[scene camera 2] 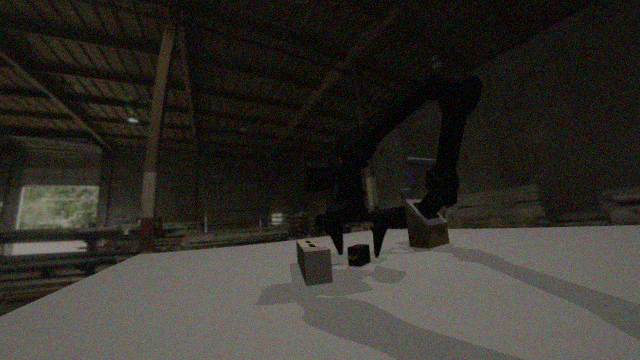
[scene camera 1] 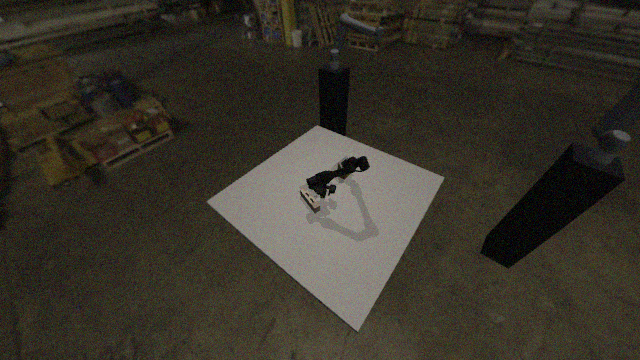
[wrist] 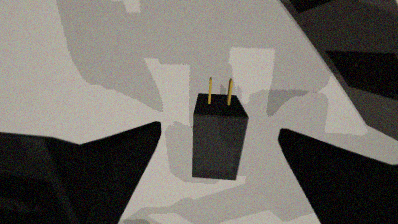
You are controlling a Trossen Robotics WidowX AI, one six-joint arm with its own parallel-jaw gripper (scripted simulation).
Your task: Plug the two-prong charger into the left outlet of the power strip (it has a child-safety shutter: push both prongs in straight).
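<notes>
Scene camera 2: the gripper (scene camera 2: pixel 358 255), open and holding nothing. Wrist view: a charger (wrist: pixel 220 122), with the gripper (wrist: pixel 219 130) visible too.
</notes>
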